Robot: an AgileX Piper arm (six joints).
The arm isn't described. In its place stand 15 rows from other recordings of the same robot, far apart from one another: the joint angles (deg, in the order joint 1, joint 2, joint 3, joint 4, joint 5, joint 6), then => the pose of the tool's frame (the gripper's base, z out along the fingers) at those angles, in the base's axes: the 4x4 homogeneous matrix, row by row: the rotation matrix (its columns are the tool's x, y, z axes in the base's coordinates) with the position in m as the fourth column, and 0 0 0 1 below.
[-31.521, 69.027, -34.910, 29.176, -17.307, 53.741] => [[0.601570, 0.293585, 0.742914, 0.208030], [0.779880, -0.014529, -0.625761, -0.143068], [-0.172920, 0.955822, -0.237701, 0.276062], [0, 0, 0, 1]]
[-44.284, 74.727, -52.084, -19.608, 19.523, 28.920] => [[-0.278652, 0.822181, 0.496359, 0.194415], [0.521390, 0.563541, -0.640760, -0.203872], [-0.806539, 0.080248, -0.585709, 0.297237], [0, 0, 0, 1]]
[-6.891, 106.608, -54.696, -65.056, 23.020, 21.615] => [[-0.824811, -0.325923, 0.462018, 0.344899], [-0.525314, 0.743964, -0.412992, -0.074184], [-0.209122, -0.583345, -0.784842, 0.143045], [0, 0, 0, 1]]
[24.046, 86.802, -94.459, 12.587, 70.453, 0.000] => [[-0.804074, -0.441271, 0.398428, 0.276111], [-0.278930, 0.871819, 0.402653, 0.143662], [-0.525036, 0.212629, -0.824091, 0.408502], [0, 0, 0, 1]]
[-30.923, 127.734, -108.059, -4.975, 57.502, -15.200] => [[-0.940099, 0.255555, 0.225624, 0.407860], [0.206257, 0.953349, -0.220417, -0.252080], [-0.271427, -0.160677, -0.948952, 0.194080], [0, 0, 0, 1]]
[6.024, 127.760, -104.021, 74.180, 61.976, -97.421] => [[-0.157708, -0.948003, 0.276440, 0.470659], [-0.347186, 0.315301, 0.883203, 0.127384], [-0.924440, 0.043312, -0.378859, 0.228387], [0, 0, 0, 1]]
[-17.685, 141.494, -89.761, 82.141, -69.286, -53.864] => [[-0.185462, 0.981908, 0.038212, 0.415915], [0.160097, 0.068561, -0.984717, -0.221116], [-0.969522, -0.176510, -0.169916, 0.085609], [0, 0, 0, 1]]
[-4.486, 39.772, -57.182, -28.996, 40.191, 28.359] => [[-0.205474, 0.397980, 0.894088, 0.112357], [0.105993, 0.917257, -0.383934, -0.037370], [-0.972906, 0.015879, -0.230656, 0.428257], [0, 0, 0, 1]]
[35.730, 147.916, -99.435, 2.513, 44.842, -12.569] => [[-0.687706, -0.725964, 0.006029, 0.371405], [-0.725148, 0.687285, 0.042424, 0.270643], [-0.034942, 0.024803, -0.999081, -0.007239], [0, 0, 0, 1]]
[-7.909, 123.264, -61.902, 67.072, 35.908, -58.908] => [[-0.943840, 0.009439, 0.330267, 0.371157], [0.183237, 0.846739, 0.499456, -0.001936], [-0.274936, 0.531924, -0.800916, 0.068472], [0, 0, 0, 1]]
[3.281, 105.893, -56.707, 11.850, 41.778, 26.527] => [[-0.850187, 0.521500, 0.072256, 0.315662], [0.526320, 0.838484, 0.141181, 0.030566], [0.013040, 0.158060, -0.987343, 0.135166], [0, 0, 0, 1]]
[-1.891, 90.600, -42.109, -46.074, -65.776, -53.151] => [[0.651410, 0.081213, 0.754367, 0.307124], [-0.754265, 0.176973, 0.632270, 0.049663], [-0.082155, -0.980859, 0.176538, 0.264407], [0, 0, 0, 1]]
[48.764, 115.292, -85.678, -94.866, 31.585, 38.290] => [[0.140210, -0.377995, 0.915129, 0.342118], [-0.930467, 0.265667, 0.252294, 0.318256], [-0.338486, -0.886872, -0.314462, 0.248751], [0, 0, 0, 1]]
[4.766, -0.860, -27.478, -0.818, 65.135, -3.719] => [[-0.518681, -0.109133, 0.847974, -0.008073], [-0.114338, 0.991765, 0.057702, -0.001856], [-0.847288, -0.067027, -0.526887, 0.265587], [0, 0, 0, 1]]
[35.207, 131.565, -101.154, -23.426, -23.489, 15.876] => [[0.018436, -0.700172, 0.713737, 0.434412], [-0.109018, 0.708194, 0.697550, 0.324171], [-0.993869, -0.090670, -0.063275, 0.215159], [0, 0, 0, 1]]
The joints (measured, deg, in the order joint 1, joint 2, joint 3, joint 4, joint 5, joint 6), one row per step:
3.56, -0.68, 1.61, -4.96, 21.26, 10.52
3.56, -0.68, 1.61, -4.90, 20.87, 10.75
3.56, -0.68, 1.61, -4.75, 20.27, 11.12
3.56, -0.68, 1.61, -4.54, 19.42, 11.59
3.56, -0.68, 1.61, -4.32, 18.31, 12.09
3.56, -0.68, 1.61, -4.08, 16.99, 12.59
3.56, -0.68, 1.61, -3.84, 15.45, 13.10
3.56, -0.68, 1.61, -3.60, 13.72, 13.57
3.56, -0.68, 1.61, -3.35, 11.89, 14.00
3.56, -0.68, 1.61, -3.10, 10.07, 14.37
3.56, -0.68, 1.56, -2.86, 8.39, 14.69
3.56, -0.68, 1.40, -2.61, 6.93, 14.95
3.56, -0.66, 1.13, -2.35, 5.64, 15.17
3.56, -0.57, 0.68, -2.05, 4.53, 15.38
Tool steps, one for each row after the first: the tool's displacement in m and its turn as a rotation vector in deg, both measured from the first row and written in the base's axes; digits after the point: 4 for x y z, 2 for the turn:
0.0002, 0.0001, 0.0006, 0.30, -0.38, -0.03
0.0004, 0.0003, 0.0015, 0.84, -0.95, -0.07
0.0008, 0.0005, 0.0028, 1.55, -1.77, -0.12
0.0012, 0.0008, 0.0045, 2.31, -2.85, -0.14
0.0017, 0.0011, 0.0065, 3.11, -4.12, -0.14
0.0022, 0.0014, 0.0089, 3.94, -5.62, -0.11
0.0027, 0.0017, 0.0116, 4.75, -7.31, -0.05
0.0031, 0.0020, 0.0144, 5.53, -9.09, 0.04
0.0034, 0.0022, 0.0173, 6.26, -10.87, 0.14
0.0036, 0.0024, 0.0202, 6.92, -12.56, 0.25
0.0037, 0.0026, 0.0235, 7.53, -14.14, 0.35
0.0036, 0.0027, 0.0271, 8.10, -15.64, 0.45
0.0034, 0.0028, 0.0314, 8.70, -17.07, 0.53

